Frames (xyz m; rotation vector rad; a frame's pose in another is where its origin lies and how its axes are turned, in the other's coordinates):
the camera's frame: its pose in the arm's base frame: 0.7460 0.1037 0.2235 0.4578 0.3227 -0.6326
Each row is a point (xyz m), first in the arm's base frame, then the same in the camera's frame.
Working: the arm's base frame: its pose in the camera's frame: -0.4236 -0.6126 -0.2498 -0.4578 -0.3227 0.6326

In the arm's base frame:
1: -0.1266 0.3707 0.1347
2: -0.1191 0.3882 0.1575
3: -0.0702 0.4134 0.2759
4: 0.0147 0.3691 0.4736
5: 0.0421 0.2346 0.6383
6: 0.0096 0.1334 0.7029
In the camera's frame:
1: -0.7588 -0.3865 -0.3398
2: -0.7713 -0.3622 -0.3280
3: -0.7963 -0.2769 -0.2324
4: -0.7933 -0.1939 -0.0291
5: -0.7760 -0.2216 0.1828
6: -0.7784 -0.2942 0.2838

